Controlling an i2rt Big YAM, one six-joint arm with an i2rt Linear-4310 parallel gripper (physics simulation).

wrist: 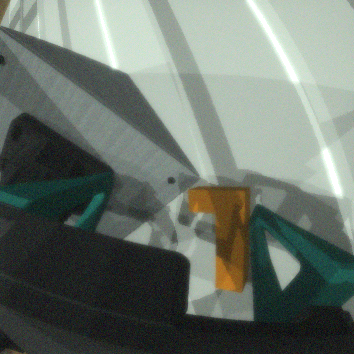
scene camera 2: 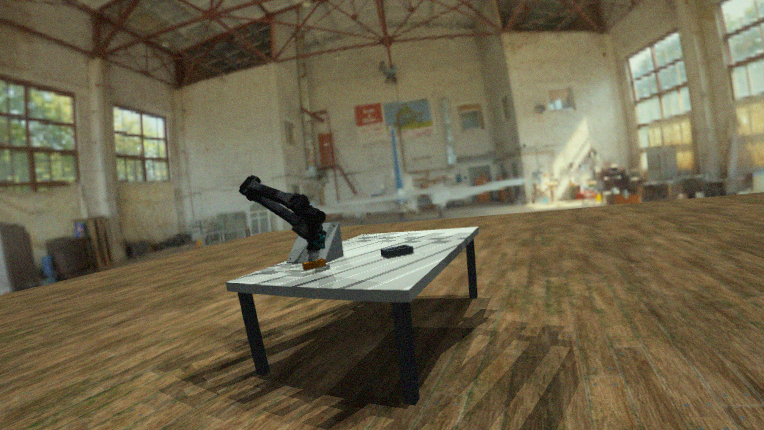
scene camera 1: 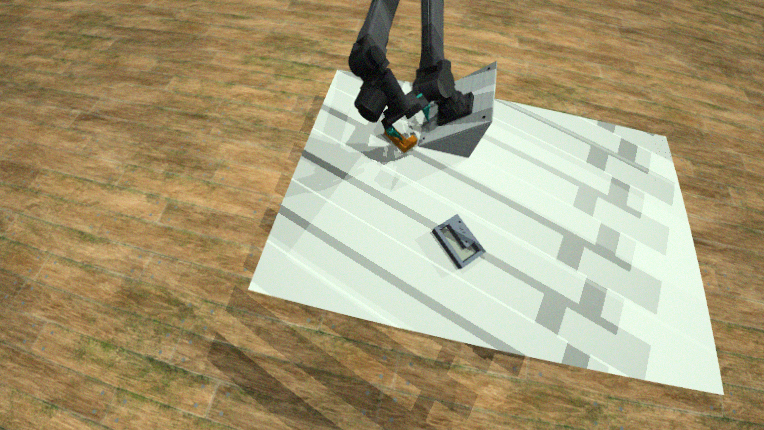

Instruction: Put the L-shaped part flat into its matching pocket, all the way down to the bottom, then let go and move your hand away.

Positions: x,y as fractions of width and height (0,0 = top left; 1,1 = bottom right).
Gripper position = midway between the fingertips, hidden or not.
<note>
My gripper (wrist: 0.52,0.56) is open, with nothing in its grasp. Also in view: an orange L-shaped part (wrist: 0.65,0.58).
</note>
